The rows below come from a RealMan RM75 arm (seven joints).
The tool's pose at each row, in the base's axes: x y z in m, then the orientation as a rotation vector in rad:
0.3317 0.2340 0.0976 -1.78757 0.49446 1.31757
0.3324 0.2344 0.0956 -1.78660 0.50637 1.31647
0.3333 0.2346 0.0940 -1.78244 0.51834 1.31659
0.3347 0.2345 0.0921 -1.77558 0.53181 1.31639
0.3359 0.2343 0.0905 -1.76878 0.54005 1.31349
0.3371 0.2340 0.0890 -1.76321 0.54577 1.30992
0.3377 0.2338 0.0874 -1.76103 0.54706 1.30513
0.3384 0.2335 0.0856 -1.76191 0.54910 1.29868
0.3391 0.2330 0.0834 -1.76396 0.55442 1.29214
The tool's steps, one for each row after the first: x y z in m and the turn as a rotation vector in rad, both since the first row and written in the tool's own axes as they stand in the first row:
0.0022 0.0000 0.0001 0.00485 0.00438 0.00703
0.0040 -0.0001 -0.0001 0.01151 0.00651 0.01434
0.0062 -0.0003 -0.0008 0.02073 0.00792 0.02212
0.0081 -0.0004 -0.0015 0.02959 0.00876 0.02500
0.0099 -0.0005 -0.0023 0.03708 0.00966 0.02603
0.0115 -0.0002 -0.0027 0.04131 0.01132 0.02393
0.0134 0.0001 -0.0032 0.04423 0.01570 0.02183
0.0156 0.0008 -0.0038 0.04726 0.02197 0.02203

